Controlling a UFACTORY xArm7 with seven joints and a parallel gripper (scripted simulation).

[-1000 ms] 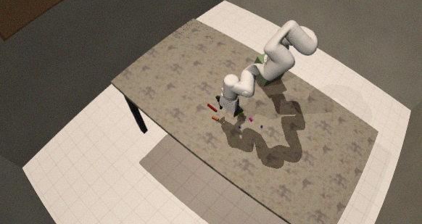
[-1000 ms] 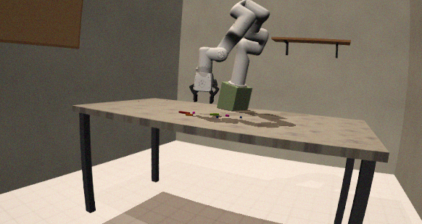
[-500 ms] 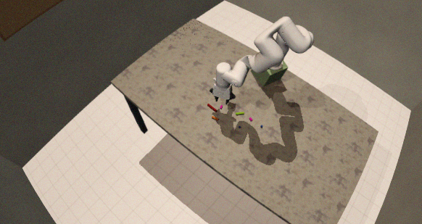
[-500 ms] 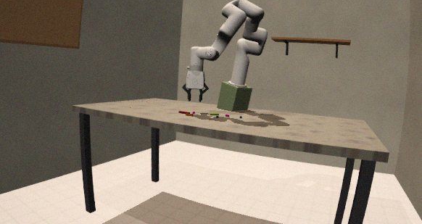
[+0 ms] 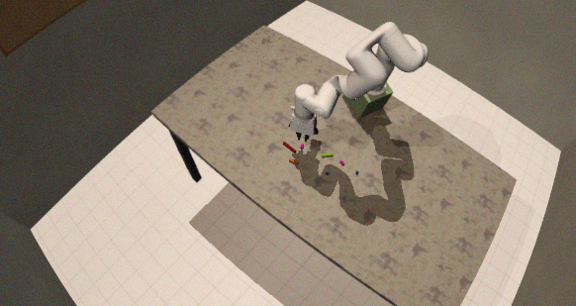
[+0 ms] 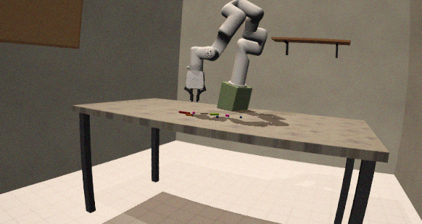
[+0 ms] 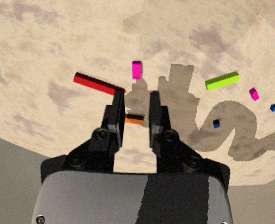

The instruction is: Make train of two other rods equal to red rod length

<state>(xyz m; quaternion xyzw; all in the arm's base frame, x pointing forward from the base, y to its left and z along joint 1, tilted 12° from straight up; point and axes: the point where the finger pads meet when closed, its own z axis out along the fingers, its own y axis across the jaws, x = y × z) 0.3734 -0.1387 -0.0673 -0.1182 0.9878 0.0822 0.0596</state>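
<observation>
Right now the red rod is 3 cm ahead of my hand, 4 cm to the right of it and 8 cm below it. The rest, counted from my hand: orange rod 9 cm ahead, 1 cm to the left, 8 cm below; then lime rod 2 cm behind, 12 cm to the left, 8 cm below.
</observation>
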